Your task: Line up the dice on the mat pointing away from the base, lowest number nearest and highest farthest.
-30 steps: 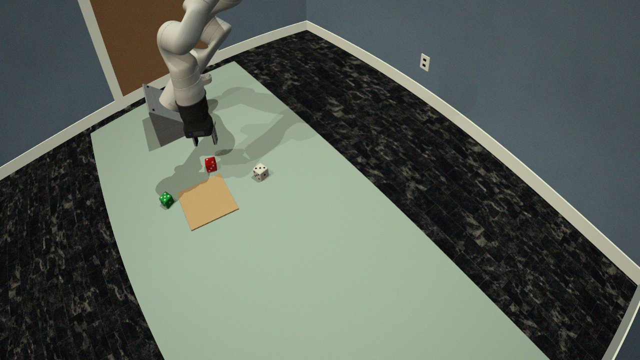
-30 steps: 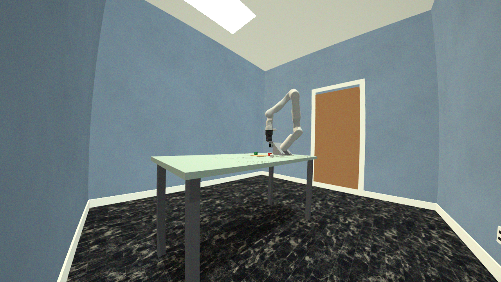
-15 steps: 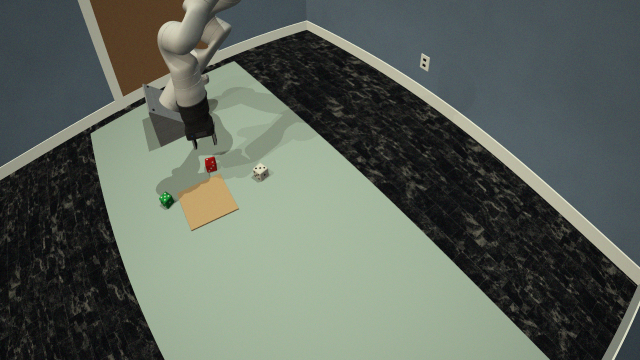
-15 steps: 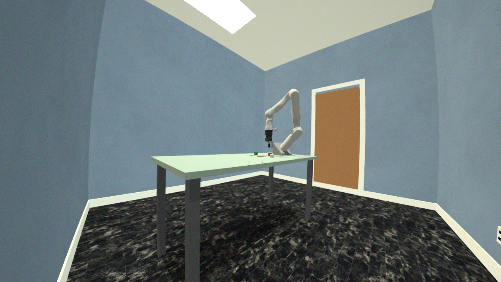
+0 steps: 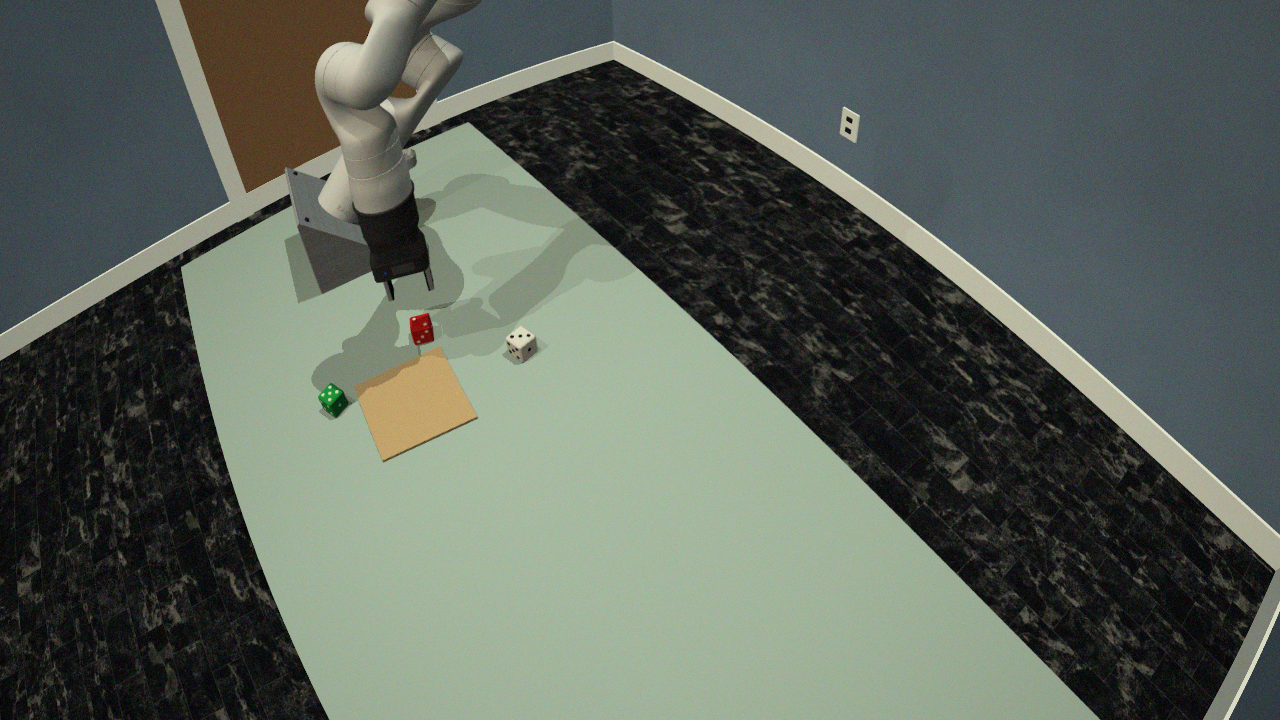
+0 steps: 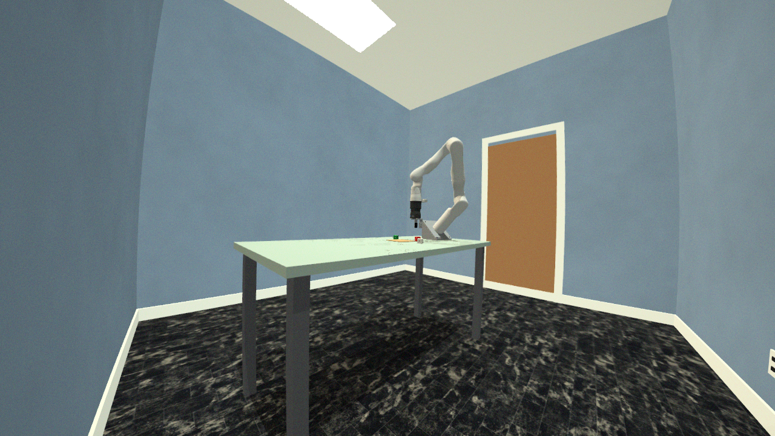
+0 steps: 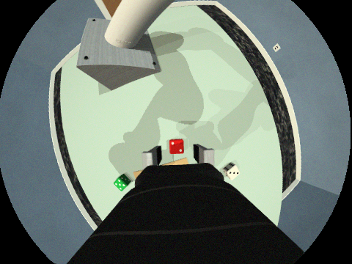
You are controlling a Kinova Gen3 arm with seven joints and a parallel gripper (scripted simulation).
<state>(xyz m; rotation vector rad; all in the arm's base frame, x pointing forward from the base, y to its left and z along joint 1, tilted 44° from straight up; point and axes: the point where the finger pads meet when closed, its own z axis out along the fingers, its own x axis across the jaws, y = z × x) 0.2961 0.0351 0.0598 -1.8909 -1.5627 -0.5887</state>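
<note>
The red die lies 90 mm below my hand. Also, from my hand: green die: 60 mm ahead, 160 mm to the right, 90 mm below; then tan mat: 110 mm ahead, 50 mm to the right, 110 mm below; then white die: 100 mm ahead, 120 mm to the left, 90 mm below.
</note>
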